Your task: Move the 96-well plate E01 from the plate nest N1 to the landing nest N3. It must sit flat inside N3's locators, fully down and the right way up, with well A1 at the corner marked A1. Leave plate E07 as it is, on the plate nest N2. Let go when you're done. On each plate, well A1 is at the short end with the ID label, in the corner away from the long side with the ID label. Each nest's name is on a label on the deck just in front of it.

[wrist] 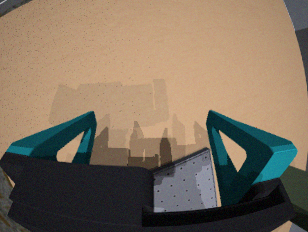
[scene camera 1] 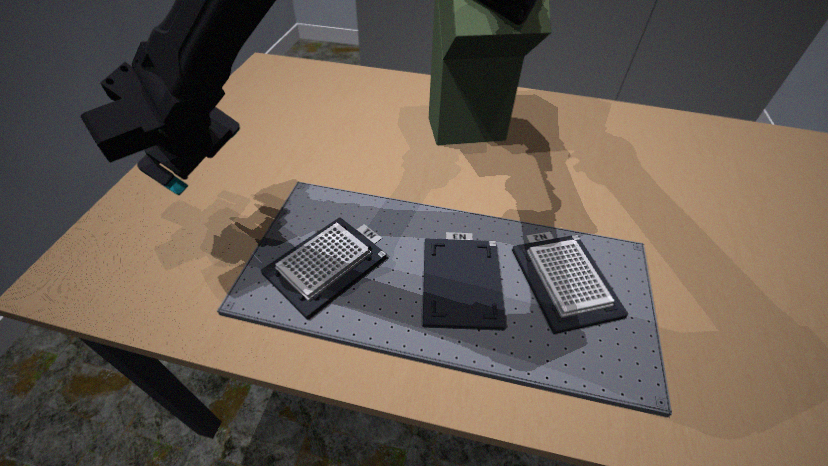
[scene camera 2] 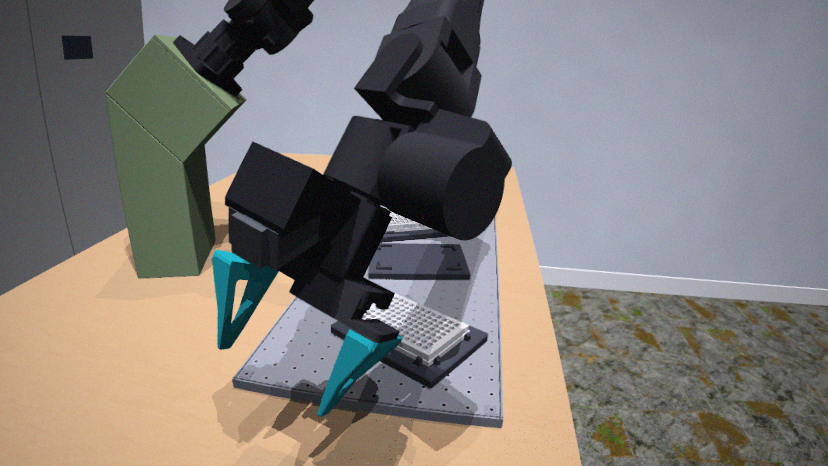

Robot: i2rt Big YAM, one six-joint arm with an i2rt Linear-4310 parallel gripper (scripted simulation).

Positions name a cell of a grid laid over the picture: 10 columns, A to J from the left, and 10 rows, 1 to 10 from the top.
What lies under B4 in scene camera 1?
My gripper.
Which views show my gripper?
The wrist view, scene camera 1 and scene camera 2: all of them.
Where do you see a landing nest N3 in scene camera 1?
F7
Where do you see a plate E01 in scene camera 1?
D6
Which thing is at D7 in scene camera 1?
A nest N1.
